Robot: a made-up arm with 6 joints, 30 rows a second.
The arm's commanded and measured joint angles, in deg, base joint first. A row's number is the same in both.
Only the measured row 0 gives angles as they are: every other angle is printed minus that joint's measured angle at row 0.
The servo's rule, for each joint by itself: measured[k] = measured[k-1] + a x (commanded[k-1-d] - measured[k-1]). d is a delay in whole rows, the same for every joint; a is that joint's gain. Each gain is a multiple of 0.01, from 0.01 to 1. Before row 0 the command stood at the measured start. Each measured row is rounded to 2 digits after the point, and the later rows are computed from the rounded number. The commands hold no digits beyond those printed.
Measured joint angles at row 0: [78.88, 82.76, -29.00, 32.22, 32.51, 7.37]
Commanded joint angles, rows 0 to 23: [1.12, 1.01, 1.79, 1.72, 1.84, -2.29]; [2.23, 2.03, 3.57, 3.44, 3.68, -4.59]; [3.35, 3.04, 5.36, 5.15, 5.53, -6.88]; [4.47, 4.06, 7.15, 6.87, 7.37, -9.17]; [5.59, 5.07, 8.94, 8.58, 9.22, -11.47]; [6.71, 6.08, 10.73, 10.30, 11.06, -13.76]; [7.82, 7.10, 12.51, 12.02, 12.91, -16.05]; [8.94, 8.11, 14.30, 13.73, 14.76, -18.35]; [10.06, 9.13, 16.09, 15.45, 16.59, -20.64]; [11.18, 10.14, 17.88, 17.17, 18.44, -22.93]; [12.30, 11.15, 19.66, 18.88, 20.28, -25.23]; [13.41, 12.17, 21.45, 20.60, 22.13, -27.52]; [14.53, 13.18, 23.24, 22.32, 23.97, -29.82]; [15.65, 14.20, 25.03, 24.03, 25.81, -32.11]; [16.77, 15.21, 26.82, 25.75, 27.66, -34.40]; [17.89, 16.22, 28.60, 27.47, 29.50, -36.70]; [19.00, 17.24, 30.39, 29.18, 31.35, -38.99]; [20.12, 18.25, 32.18, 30.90, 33.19, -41.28]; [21.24, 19.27, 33.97, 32.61, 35.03, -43.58]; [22.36, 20.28, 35.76, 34.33, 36.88, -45.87]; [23.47, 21.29, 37.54, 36.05, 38.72, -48.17]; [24.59, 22.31, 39.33, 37.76, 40.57, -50.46]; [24.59, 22.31, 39.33, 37.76, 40.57, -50.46]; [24.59, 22.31, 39.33, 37.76, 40.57, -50.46]
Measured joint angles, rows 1 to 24: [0.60, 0.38, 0.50, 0.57, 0.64, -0.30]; [1.48, 1.01, 1.36, 1.52, 1.70, -0.86]; [2.49, 1.78, 2.48, 2.72, 3.04, -1.64]; [3.56, 2.65, 3.79, 4.09, 4.56, -2.62]; [4.66, 3.57, 5.23, 5.57, 6.19, -3.77]; [5.77, 4.52, 6.77, 7.13, 7.89, -5.07]; [6.88, 5.50, 8.38, 8.74, 9.65, -6.50]; [7.99, 6.49, 10.04, 10.39, 11.44, -8.04]; [9.11, 7.49, 11.73, 12.06, 13.24, -9.68]; [10.23, 8.50, 13.45, 13.75, 15.06, -11.40]; [11.35, 9.51, 15.19, 15.44, 16.89, -13.20]; [12.46, 10.52, 16.94, 17.14, 18.72, -15.06]; [13.58, 11.53, 18.70, 18.85, 20.56, -16.98]; [14.70, 12.54, 20.47, 20.56, 22.40, -18.95]; [15.82, 13.55, 22.25, 22.27, 24.24, -20.96]; [16.94, 14.56, 24.03, 23.99, 26.08, -23.01]; [18.05, 15.58, 25.81, 25.70, 27.92, -25.09]; [19.17, 16.59, 27.59, 27.42, 29.76, -27.19]; [20.29, 17.61, 29.38, 29.13, 31.60, -29.32]; [21.41, 18.62, 31.17, 30.85, 33.45, -31.47]; [22.52, 19.63, 32.95, 32.57, 35.29, -33.64]; [23.64, 20.65, 34.74, 34.28, 37.14, -35.83]; [24.15, 21.28, 36.03, 35.43, 38.34, -37.73]; [24.39, 21.67, 36.95, 36.20, 39.12, -39.38]
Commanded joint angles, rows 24 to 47: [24.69, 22.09, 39.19, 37.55, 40.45, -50.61]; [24.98, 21.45, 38.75, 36.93, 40.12, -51.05]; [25.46, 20.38, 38.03, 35.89, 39.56, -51.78]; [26.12, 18.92, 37.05, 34.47, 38.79, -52.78]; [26.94, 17.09, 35.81, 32.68, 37.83, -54.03]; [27.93, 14.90, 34.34, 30.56, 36.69, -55.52]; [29.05, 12.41, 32.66, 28.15, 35.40, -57.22]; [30.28, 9.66, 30.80, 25.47, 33.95, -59.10]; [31.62, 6.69, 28.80, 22.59, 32.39, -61.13]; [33.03, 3.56, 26.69, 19.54, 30.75, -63.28]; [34.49, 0.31, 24.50, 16.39, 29.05, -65.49]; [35.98, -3.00, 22.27, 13.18, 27.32, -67.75]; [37.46, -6.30, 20.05, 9.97, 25.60, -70.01]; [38.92, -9.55, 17.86, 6.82, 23.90, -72.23]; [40.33, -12.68, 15.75, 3.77, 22.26, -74.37]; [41.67, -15.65, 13.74, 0.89, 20.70, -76.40]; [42.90, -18.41, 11.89, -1.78, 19.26, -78.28]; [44.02, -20.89, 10.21, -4.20, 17.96, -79.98]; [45.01, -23.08, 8.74, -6.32, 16.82, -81.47]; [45.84, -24.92, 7.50, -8.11, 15.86, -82.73]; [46.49, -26.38, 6.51, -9.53, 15.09, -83.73]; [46.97, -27.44, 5.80, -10.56, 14.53, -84.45]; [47.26, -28.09, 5.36, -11.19, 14.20, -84.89]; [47.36, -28.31, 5.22, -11.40, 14.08, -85.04]
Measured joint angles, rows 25 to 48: [24.55, 21.83, 37.58, 36.65, 39.59, -40.84]; [24.78, 21.69, 37.91, 36.74, 39.78, -42.17]; [25.15, 21.19, 37.94, 36.46, 39.70, -43.42]; [25.67, 20.33, 37.69, 35.80, 39.38, -44.64]; [26.36, 19.10, 37.16, 34.77, 38.84, -45.86]; [27.21, 17.50, 36.37, 33.38, 38.09, -47.12]; [28.20, 15.57, 35.33, 31.65, 37.15, -48.43]; [29.32, 13.32, 34.06, 29.61, 36.03, -49.82]; [30.56, 10.80, 32.59, 27.29, 34.76, -51.29]; [31.89, 8.05, 30.94, 24.73, 33.36, -52.85]; [33.29, 5.11, 29.14, 21.98, 31.85, -54.49]; [34.74, 2.03, 27.22, 19.08, 30.26, -56.21]; [36.21, -1.14, 25.21, 16.07, 28.63, -58.00]; [37.67, -4.34, 23.15, 13.02, 26.97, -59.85]; [39.11, -7.51, 21.08, 9.97, 25.32, -61.74]; [40.49, -10.60, 19.02, 6.97, 23.70, -63.65]; [41.79, -13.57, 17.02, 4.08, 22.15, -65.55]; [42.99, -16.35, 15.11, 1.35, 20.68, -67.43]; [44.08, -18.91, 13.33, -1.18, 19.33, -69.26]; [45.03, -21.19, 11.70, -3.47, 18.12, -71.01]; [45.82, -23.16, 10.25, -5.47, 17.06, -72.66]; [46.44, -24.79, 9.00, -7.15, 16.17, -74.19]; [46.88, -26.04, 7.98, -8.48, 15.48, -75.58]; [47.14, -26.90, 7.21, -9.44, 14.99, -76.81]
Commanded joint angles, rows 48 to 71: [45.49, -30.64, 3.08, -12.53, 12.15, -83.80]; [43.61, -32.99, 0.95, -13.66, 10.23, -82.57]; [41.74, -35.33, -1.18, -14.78, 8.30, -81.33]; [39.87, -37.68, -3.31, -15.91, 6.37, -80.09]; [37.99, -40.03, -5.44, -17.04, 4.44, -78.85]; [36.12, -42.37, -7.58, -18.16, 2.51, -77.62]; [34.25, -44.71, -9.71, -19.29, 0.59, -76.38]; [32.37, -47.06, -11.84, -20.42, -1.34, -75.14]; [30.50, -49.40, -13.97, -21.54, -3.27, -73.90]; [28.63, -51.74, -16.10, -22.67, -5.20, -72.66]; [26.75, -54.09, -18.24, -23.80, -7.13, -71.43]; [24.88, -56.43, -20.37, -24.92, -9.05, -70.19]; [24.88, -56.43, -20.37, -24.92, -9.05, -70.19]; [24.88, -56.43, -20.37, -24.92, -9.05, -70.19]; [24.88, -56.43, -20.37, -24.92, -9.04, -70.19]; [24.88, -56.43, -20.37, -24.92, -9.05, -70.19]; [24.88, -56.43, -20.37, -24.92, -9.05, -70.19]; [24.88, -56.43, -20.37, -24.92, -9.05, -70.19]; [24.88, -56.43, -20.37, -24.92, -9.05, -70.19]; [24.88, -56.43, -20.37, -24.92, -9.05, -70.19]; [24.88, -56.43, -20.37, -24.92, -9.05, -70.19]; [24.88, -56.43, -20.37, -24.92, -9.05, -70.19]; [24.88, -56.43, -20.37, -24.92, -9.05, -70.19]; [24.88, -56.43, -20.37, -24.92, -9.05, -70.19]
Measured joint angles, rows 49 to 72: [46.25, -28.32, 6.05, -10.46, 14.00, -77.72]; [44.82, -30.09, 4.62, -11.52, 12.68, -78.35]; [43.16, -32.08, 3.00, -12.60, 11.15, -78.74]; [41.38, -34.21, 1.23, -13.69, 9.48, -78.92]; [39.55, -36.42, -0.64, -14.80, 7.72, -78.91]; [37.70, -38.68, -2.58, -15.91, 5.90, -78.74]; [35.84, -40.97, -4.58, -17.03, 4.04, -78.43]; [33.97, -43.28, -6.61, -18.15, 2.16, -78.00]; [32.10, -45.61, -8.67, -19.27, 0.26, -77.47]; [30.23, -47.94, -10.75, -20.39, -1.65, -76.84]; [28.35, -50.28, -12.85, -21.52, -3.57, -76.14]; [26.48, -52.62, -14.96, -22.64, -5.49, -75.37]; [25.62, -54.07, -16.47, -23.39, -6.74, -74.70]; [25.22, -54.97, -17.56, -23.89, -7.55, -74.11]; [25.04, -55.52, -18.35, -24.23, -8.07, -73.60]; [24.95, -55.87, -18.92, -24.46, -8.41, -73.16]; [24.91, -56.08, -19.33, -24.61, -8.63, -72.77]; [24.89, -56.21, -19.62, -24.71, -8.78, -72.43]; [24.88, -56.29, -19.83, -24.78, -8.87, -72.14]; [24.88, -56.34, -19.98, -24.83, -8.93, -71.89]; [24.88, -56.37, -20.09, -24.86, -8.97, -71.67]; [24.88, -56.39, -20.17, -24.88, -9.00, -71.48]; [24.88, -56.41, -20.23, -24.89, -9.02, -71.31]; [24.88, -56.42, -20.27, -24.90, -9.03, -71.16]
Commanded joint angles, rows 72 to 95: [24.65, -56.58, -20.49, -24.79, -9.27, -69.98]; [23.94, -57.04, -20.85, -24.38, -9.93, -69.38]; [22.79, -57.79, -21.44, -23.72, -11.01, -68.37]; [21.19, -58.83, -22.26, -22.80, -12.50, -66.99]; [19.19, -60.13, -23.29, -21.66, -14.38, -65.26]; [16.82, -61.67, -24.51, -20.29, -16.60, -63.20]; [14.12, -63.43, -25.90, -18.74, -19.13, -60.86]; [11.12, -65.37, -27.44, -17.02, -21.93, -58.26]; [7.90, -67.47, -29.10, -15.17, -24.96, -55.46]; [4.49, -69.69, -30.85, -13.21, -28.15, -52.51]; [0.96, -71.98, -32.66, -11.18, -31.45, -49.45]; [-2.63, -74.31, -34.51, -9.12, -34.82, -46.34]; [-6.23, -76.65, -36.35, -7.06, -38.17, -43.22]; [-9.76, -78.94, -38.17, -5.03, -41.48, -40.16]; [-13.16, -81.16, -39.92, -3.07, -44.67, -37.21]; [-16.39, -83.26, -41.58, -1.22, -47.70, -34.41]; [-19.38, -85.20, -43.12, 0.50, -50.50, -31.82]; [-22.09, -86.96, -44.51, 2.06, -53.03, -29.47]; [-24.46, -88.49, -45.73, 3.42, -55.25, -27.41]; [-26.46, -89.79, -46.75, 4.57, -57.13, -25.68]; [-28.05, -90.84, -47.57, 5.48, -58.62, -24.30]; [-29.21, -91.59, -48.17, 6.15, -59.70, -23.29]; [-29.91, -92.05, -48.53, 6.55, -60.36, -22.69]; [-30.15, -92.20, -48.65, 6.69, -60.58, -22.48]
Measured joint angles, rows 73 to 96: [24.76, -56.48, -20.33, -24.86, -9.11, -71.01]; [24.32, -56.69, -20.48, -24.70, -9.40, -70.80]; [23.49, -57.11, -20.75, -24.38, -9.96, -70.48]; [22.25, -57.76, -21.17, -23.86, -10.85, -70.03]; [20.60, -58.66, -21.76, -23.13, -12.09, -69.41]; [18.56, -59.80, -22.53, -22.19, -13.67, -68.60]; [16.16, -61.18, -23.47, -21.05, -15.58, -67.59]; [13.44, -62.77, -24.58, -19.72, -17.80, -66.38]; [10.45, -64.56, -25.85, -18.22, -20.31, -64.96]; [7.23, -66.51, -27.25, -16.57, -23.05, -63.34]; [3.84, -68.59, -28.76, -14.79, -25.99, -61.53]; [0.35, -70.76, -30.37, -12.92, -29.08, -59.56]; [-3.20, -73.00, -32.04, -10.99, -32.26, -57.44]; [-6.74, -75.26, -33.76, -9.02, -35.49, -55.19]; [-10.21, -77.50, -35.48, -7.06, -38.70, -52.85]; [-13.55, -79.69, -37.19, -5.13, -41.85, -50.45]; [-16.70, -81.78, -38.85, -3.27, -44.88, -48.03]; [-19.61, -83.75, -40.43, -1.51, -47.73, -45.62]; [-22.23, -85.55, -41.91, 0.12, -50.36, -43.25]; [-24.51, -87.16, -43.27, 1.59, -52.73, -40.97]; [-26.42, -88.56, -44.47, 2.87, -54.79, -38.80]; [-27.93, -89.71, -45.51, 3.95, -56.51, -36.78]; [-29.00, -90.60, -46.36, 4.81, -57.86, -34.95]; [-29.62, -91.21, -47.00, 5.43, -58.81, -33.33]
